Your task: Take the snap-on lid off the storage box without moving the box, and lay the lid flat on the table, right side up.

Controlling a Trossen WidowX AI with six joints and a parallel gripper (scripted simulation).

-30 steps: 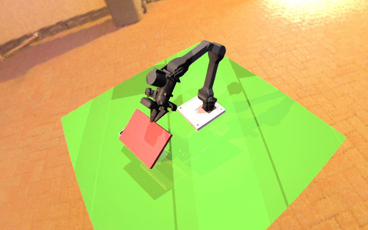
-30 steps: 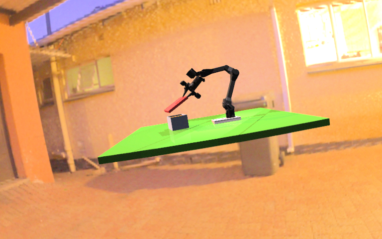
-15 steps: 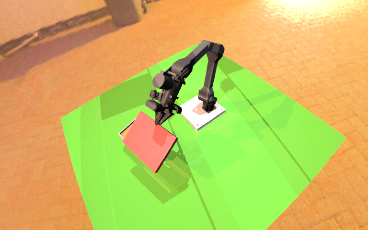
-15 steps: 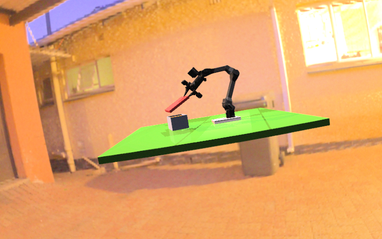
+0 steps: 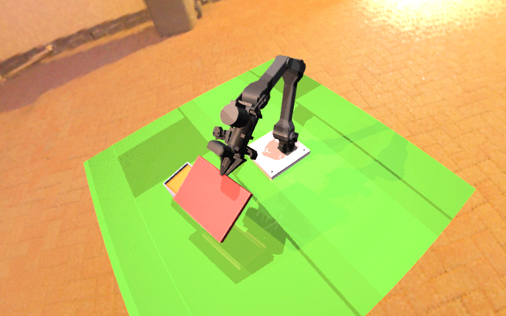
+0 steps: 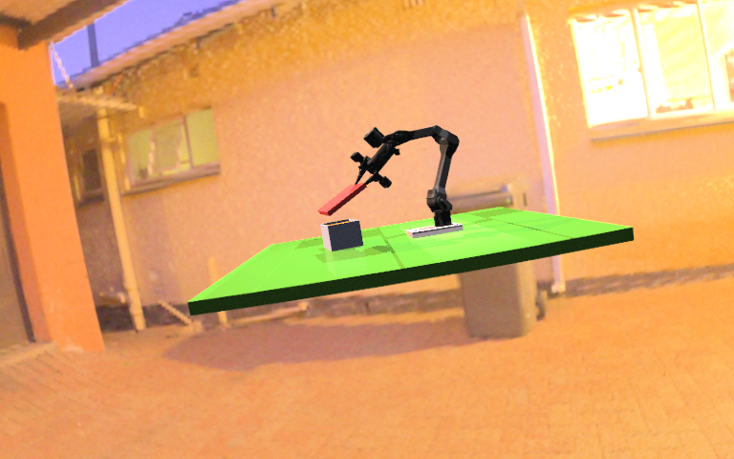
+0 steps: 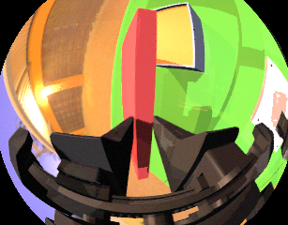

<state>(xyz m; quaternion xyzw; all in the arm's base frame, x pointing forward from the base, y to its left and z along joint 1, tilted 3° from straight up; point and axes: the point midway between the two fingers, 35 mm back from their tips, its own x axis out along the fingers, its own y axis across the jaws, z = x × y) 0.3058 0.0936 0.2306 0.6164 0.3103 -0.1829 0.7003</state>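
Now: gripper tip 70 mm short of the red lid, 10 mm to the right of it and 30 mm above it. Round my gripper tip: storage box (90 mm ahead, 150 mm to the right, 180 mm below).
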